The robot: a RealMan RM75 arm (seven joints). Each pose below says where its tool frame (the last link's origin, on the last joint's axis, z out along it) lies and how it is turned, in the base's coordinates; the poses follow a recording.
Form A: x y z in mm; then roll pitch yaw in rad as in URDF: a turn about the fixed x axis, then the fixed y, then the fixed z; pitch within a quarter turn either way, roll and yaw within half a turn.
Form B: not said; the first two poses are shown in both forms.
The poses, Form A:
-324, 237, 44, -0.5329, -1.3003, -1.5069
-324, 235, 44, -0.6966, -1.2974, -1.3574
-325, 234, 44, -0.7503, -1.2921, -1.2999
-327, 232, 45, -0.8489, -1.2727, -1.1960
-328, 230, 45, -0.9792, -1.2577, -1.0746
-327, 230, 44, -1.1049, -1.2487, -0.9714
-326, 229, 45, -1.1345, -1.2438, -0.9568
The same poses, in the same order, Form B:
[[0.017, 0.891, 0.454, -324], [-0.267, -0.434, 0.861, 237], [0.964, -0.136, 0.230, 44], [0, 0, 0, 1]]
[[0.057, 0.880, 0.471, -324], [-0.264, -0.441, 0.858, 235], [0.963, -0.173, 0.207, 44], [0, 0, 0, 1]]
[[0.074, 0.880, 0.469, -325], [-0.265, -0.436, 0.860, 234], [0.961, -0.188, 0.201, 44], [0, 0, 0, 1]]
[[0.108, 0.878, 0.467, -327], [-0.273, -0.426, 0.863, 232], [0.956, -0.220, 0.194, 45], [0, 0, 0, 1]]
[[0.147, 0.866, 0.477, -328], [-0.271, -0.429, 0.862, 230], [0.951, -0.256, 0.172, 45], [0, 0, 0, 1]]
[[0.179, 0.849, 0.497, -327], [-0.261, -0.446, 0.856, 230], [0.949, -0.283, 0.142, 44], [0, 0, 0, 1]]
[[0.185, 0.840, 0.510, -326], [-0.263, -0.458, 0.849, 229], [0.947, -0.291, 0.136, 45], [0, 0, 0, 1]]

